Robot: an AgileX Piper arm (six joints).
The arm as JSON. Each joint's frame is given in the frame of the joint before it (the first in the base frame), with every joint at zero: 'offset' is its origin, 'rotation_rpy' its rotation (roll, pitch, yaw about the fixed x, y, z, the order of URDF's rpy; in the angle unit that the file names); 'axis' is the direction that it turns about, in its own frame. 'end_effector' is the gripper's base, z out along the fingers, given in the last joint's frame.
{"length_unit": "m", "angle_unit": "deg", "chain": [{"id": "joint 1", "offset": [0.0, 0.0, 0.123], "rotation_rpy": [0.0, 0.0, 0.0], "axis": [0.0, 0.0, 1.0]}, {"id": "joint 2", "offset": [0.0, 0.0, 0.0], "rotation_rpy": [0.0, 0.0, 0.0], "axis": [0.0, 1.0, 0.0]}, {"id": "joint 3", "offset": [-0.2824, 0.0, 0.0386], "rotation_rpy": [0.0, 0.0, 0.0], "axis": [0.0, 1.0, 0.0]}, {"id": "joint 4", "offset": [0.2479, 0.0, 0.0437], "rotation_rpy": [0.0, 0.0, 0.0], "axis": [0.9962, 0.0, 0.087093]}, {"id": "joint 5", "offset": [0.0, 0.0, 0.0], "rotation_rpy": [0.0, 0.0, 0.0], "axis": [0.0, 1.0, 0.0]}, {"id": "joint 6", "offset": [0.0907, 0.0, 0.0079], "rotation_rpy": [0.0, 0.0, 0.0], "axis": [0.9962, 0.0, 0.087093]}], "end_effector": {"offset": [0.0, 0.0, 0.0], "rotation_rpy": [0.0, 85.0, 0.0]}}
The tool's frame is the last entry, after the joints.
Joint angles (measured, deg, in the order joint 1, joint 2, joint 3, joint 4, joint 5, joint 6), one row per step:
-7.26, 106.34, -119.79, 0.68, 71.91, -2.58
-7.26, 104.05, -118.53, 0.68, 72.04, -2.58
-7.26, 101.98, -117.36, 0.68, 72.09, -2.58
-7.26, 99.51, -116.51, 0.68, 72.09, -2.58
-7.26, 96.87, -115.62, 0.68, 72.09, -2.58
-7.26, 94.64, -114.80, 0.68, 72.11, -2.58
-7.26, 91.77, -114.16, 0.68, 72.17, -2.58
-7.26, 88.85, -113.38, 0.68, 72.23, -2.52
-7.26, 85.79, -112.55, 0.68, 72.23, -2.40
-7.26, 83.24, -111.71, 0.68, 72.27, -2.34
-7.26, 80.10, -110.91, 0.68, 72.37, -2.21
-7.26, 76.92, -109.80, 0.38, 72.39, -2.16
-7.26, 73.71, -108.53, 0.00, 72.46, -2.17
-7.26, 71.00, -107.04, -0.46, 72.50, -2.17
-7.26, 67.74, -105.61, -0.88, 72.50, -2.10
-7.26, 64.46, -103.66, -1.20, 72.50, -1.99
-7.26, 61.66, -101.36, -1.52, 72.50, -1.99
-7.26, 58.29, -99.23, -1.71, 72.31, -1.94
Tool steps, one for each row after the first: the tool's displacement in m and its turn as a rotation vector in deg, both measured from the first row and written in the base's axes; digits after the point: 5 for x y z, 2 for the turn. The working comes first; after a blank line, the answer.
Tool pose at each row, in the base's axes (x y z in m, rotation vector in deg; the steps are taken from these numbers as rounded here):
0.39851, -0.04973, 0.41013, 5.86, 143.38, -3.17
0.38742, -0.04832, 0.41958, 5.81, 142.49, -3.25
0.37728, -0.04703, 0.42765, 5.77, 141.64, -3.33
0.36459, -0.04541, 0.43956, 5.69, 140.02, -3.48
0.35059, -0.04363, 0.45178, 5.61, 138.28, -3.64
0.33849, -0.04208, 0.46126, 5.54, 136.89, -3.77
0.32200, -0.03998, 0.47476, 5.43, 134.73, -3.96
0.30486, -0.03780, 0.48703, 5.40, 132.65, -4.10
0.28649, -0.03546, 0.49900, 5.43, 130.41, -4.23
0.27105, -0.03349, 0.50750, 5.41, 128.74, -4.33
0.25121, -0.03096, 0.51808, 5.45, 126.50, -4.43
0.23136, -0.02889, 0.52648, 5.46, 124.46, -4.92
0.21134, -0.02692, 0.53318, 5.45, 122.61, -5.52
0.19527, -0.02558, 0.53623, 5.51, 121.44, -6.15
0.17514, -0.02366, 0.54062, 5.62, 119.61, -6.72
0.15620, -0.02173, 0.54181, 5.78, 118.28, -7.10
0.14180, -0.02039, 0.53938, 5.85, 117.79, -7.51
0.12323, -0.01831, 0.53854, 5.91, 116.35, -7.77

-0.01109, 0.00141, 0.00945, -0.11, -0.89, 0.01
-0.02123, 0.00270, 0.01752, -0.22, -1.73, 0.00
-0.03392, 0.00432, 0.02943, -0.43, -3.34, 0.01
-0.04792, 0.00610, 0.04165, -0.65, -5.07, 0.00
-0.06002, 0.00765, 0.05113, -0.83, -6.45, 0.00
-0.07651, 0.00975, 0.06463, -1.10, -8.60, 0.01
-0.09365, 0.01193, 0.07690, -1.32, -10.67, -0.04
-0.11202, 0.01427, 0.08887, -1.52, -12.90, -0.13
-0.12746, 0.01624, 0.09737, -1.69, -14.56, -0.16
-0.14730, 0.01877, 0.10795, -1.87, -16.79, -0.26
-0.16715, 0.02084, 0.11635, -2.36, -18.80, -0.43
-0.18717, 0.02281, 0.12305, -2.93, -20.61, -0.61
-0.20324, 0.02415, 0.12610, -3.47, -21.73, -0.84
-0.22337, 0.02607, 0.13049, -4.00, -23.51, -1.12
-0.24231, 0.02800, 0.13168, -4.33, -24.81, -1.38
-0.25671, 0.02934, 0.12925, -4.67, -25.27, -1.55
-0.27528, 0.03142, 0.12841, -4.95, -26.68, -1.70

